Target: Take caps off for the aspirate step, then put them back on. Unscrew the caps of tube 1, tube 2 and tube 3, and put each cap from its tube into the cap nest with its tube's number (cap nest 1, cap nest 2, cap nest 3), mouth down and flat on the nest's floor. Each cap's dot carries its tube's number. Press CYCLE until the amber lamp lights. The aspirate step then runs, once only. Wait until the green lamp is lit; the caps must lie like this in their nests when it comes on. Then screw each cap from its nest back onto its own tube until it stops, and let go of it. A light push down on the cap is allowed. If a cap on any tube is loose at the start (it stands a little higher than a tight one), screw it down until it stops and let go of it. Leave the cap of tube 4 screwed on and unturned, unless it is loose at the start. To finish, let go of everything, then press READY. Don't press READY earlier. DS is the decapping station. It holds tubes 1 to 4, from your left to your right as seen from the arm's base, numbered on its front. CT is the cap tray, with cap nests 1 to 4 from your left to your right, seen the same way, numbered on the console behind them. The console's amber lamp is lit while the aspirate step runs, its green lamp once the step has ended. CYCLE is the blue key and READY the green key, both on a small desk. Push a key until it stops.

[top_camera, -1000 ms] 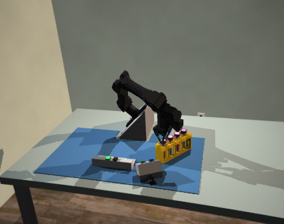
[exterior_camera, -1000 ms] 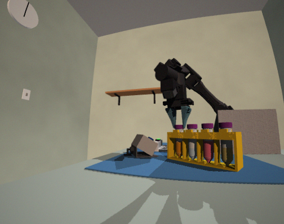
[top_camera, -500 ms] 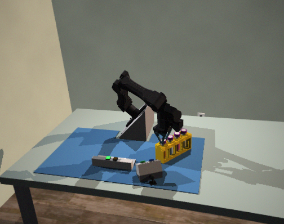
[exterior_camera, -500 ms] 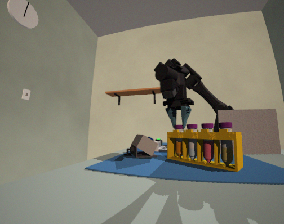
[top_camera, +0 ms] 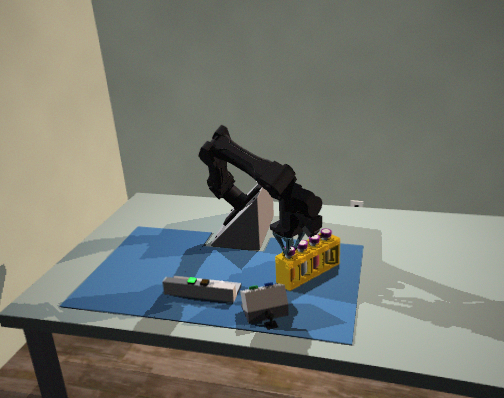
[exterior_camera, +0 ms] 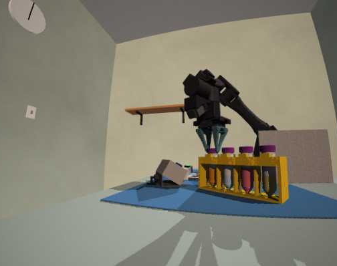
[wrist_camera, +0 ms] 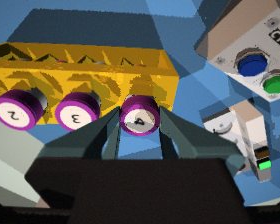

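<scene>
The green ready key lies 130 mm ahead of my hand, 90 mm to the right of it and 50 mm below it. From my hand the other things lie so: blue cycle key (110 mm ahead, 50 mm to the right, 50 mm below); small key desk (130 mm ahead, 80 mm to the right, 60 mm below).
</scene>
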